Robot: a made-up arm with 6 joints.
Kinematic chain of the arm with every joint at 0, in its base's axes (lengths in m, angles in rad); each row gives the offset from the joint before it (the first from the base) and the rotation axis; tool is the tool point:
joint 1: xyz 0 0 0.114 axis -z
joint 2: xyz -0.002 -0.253 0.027 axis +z
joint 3: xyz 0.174 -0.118 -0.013 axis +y
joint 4: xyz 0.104 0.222 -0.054 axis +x
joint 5: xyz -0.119 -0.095 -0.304 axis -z
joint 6: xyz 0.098 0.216 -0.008 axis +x
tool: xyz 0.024 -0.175 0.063
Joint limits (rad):
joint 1: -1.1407..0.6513
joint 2: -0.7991..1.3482
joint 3: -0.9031..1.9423
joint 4: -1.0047..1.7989
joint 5: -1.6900..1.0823
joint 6: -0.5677..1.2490
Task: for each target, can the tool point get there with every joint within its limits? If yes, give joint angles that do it. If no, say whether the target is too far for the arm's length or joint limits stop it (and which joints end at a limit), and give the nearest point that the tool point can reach.
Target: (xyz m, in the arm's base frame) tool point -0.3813 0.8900 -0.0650
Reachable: no: joint limits stop it (at a limit: joint 1, joint 2, joint 5, joint 6) | nearest point -0.2215 0.4803 0.0120 | short by 0.446 m
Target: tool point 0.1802 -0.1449 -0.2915
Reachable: yes | joints -0.5640 0.4149 0.4746 -0.0691 0.1737 0.6431
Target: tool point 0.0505 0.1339 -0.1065
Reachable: yes | joints -0.0352 -0.1217 0.6456 0.8053 -1.0702 0.6421
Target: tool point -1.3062 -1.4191 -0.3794
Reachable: no: too far | nearest point -0.3986 -0.7050 -0.0404 | short by 1.204 m
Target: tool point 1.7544 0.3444 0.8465
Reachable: no: too far | nearest point 0.7480 0.0464 0.1185 | short by 1.277 m
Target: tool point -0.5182 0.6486 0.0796
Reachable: no: joint limits stop it (at a limit: joint 2, joint 5, joint 6) | nearest point -0.3363 0.4210 0.0909 | short by 0.292 m
